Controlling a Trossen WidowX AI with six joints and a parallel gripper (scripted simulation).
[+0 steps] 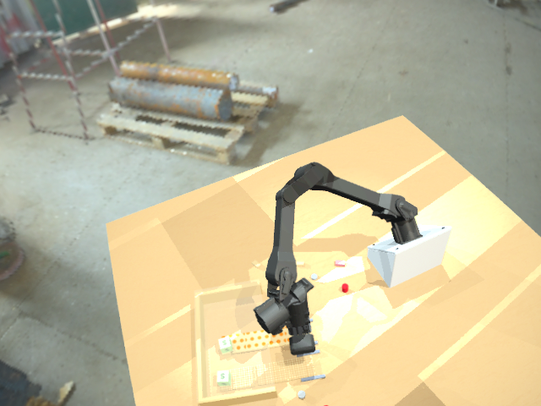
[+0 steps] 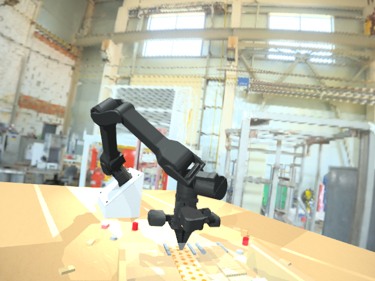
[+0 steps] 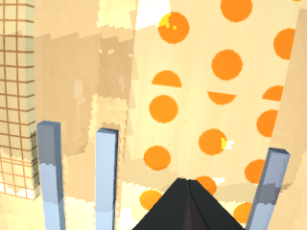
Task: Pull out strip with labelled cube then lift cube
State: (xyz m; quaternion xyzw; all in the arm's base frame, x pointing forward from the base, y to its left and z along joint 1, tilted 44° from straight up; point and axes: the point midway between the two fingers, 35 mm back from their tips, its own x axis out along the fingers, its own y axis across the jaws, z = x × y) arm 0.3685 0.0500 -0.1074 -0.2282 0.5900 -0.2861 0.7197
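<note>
My gripper tip is 9 cm short of the orange-dotted strip and 1 cm to the left of it. Round my gripper tip: pink block (18 cm behind, 18 cm to the right).
</note>
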